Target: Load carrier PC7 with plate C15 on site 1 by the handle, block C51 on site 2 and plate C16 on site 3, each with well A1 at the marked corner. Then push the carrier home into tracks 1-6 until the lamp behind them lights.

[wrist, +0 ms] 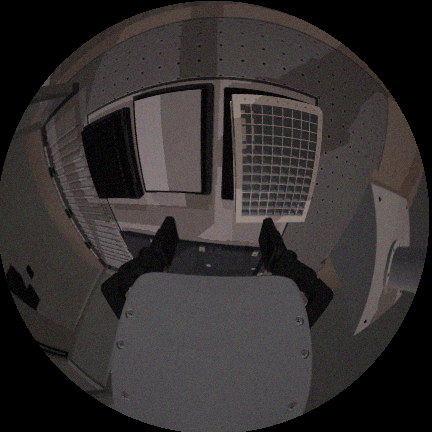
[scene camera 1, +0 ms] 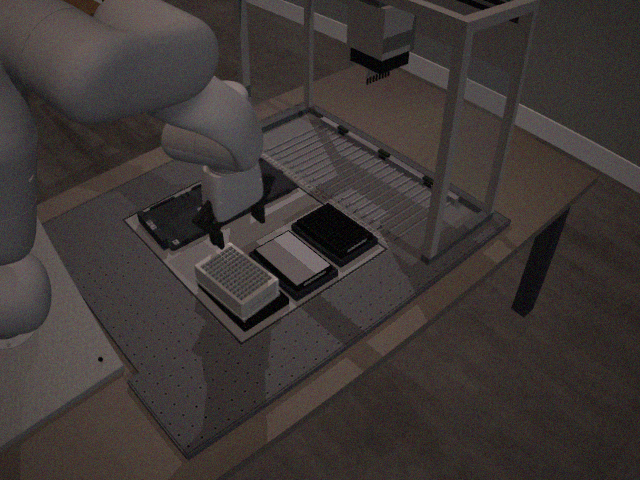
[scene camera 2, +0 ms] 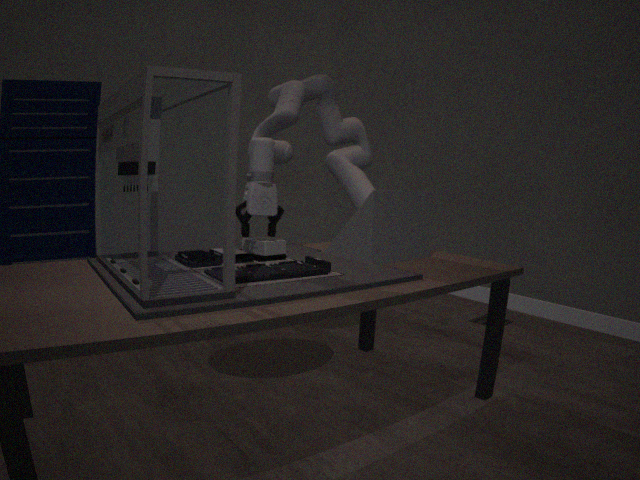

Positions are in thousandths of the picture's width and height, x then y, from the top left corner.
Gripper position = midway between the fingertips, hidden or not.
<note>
My gripper (wrist: 506,529) is open and holds nothing. Also in view: a dark carrier (scene camera 1: 265,464). I also see a frame post (scene camera 2: 363,316).
The dark carrier shows as well in the wrist view (wrist: 441,596) and in scene camera 2 (scene camera 2: 488,555).
</note>
